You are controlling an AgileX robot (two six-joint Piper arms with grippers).
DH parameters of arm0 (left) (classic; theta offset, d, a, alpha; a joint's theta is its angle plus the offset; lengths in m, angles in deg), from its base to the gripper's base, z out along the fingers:
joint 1: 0 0.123 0 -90
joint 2: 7.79 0 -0.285 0
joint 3: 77.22 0 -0.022 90
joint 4: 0 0.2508 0 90
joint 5: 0 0 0.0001 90
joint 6: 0 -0.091 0 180
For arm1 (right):
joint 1: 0 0.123 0 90
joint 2: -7.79 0 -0.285 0
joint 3: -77.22 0 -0.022 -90
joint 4: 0 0.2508 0 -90
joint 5: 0 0 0.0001 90
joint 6: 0 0.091 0 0
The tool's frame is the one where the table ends.
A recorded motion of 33 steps. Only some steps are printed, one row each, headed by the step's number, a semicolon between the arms.
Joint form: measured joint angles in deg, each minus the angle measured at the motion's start. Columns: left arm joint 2, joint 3, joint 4, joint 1, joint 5, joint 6; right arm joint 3, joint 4, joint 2, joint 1, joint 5, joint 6.
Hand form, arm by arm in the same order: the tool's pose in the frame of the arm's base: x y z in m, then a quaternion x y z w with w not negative. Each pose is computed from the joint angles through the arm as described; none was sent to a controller.
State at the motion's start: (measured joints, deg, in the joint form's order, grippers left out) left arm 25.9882 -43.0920 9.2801 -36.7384 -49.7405 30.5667; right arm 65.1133 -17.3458 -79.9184 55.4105 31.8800 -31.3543
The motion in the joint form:
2: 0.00 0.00 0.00 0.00 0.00 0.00; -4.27 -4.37 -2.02 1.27 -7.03 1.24
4: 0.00 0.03 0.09 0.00 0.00 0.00; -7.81 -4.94 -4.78 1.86 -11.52 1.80
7: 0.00 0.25 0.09 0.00 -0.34 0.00; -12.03 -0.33 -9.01 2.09 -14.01 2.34
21: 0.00 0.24 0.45 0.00 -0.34 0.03; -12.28 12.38 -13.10 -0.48 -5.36 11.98
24: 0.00 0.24 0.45 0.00 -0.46 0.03; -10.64 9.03 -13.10 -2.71 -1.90 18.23
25: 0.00 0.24 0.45 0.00 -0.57 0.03; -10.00 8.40 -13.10 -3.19 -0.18 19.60
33: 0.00 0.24 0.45 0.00 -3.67 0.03; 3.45 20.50 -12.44 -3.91 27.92 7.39
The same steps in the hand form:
2: 0.0607 -0.0314 0.3547 0.05866 0.85085 -0.21944 0.47378; 0.1850 0.2555 0.3025 -0.70301 0.56496 -0.04549 0.42956
4: 0.0608 -0.0313 0.3546 0.05881 0.85092 -0.21866 0.47399; 0.1833 0.2629 0.2728 -0.71884 0.55746 -0.03614 0.41378
7: 0.0609 -0.0313 0.3529 0.05886 0.85343 -0.21633 0.47052; 0.1794 0.2658 0.2290 -0.72125 0.59107 -0.00703 0.36110
21: 0.0611 -0.0309 0.3530 0.05910 0.85315 -0.21385 0.47213; 0.1834 0.2551 0.1963 -0.61127 0.75230 0.04765 0.24107
24: 0.0611 -0.0308 0.3529 0.05905 0.85369 -0.21334 0.47139; 0.1963 0.2469 0.2015 -0.57190 0.78635 0.03058 0.23163
25: 0.0610 -0.0308 0.3527 0.05899 0.85418 -0.21287 0.47072; 0.1990 0.2445 0.2034 -0.56248 0.79540 0.02456 0.22440
33: 0.0593 -0.0289 0.3485 0.05745 0.86776 -0.19966 0.45147; 0.1912 0.2474 0.2544 -0.59969 0.79366 0.04794 0.09043

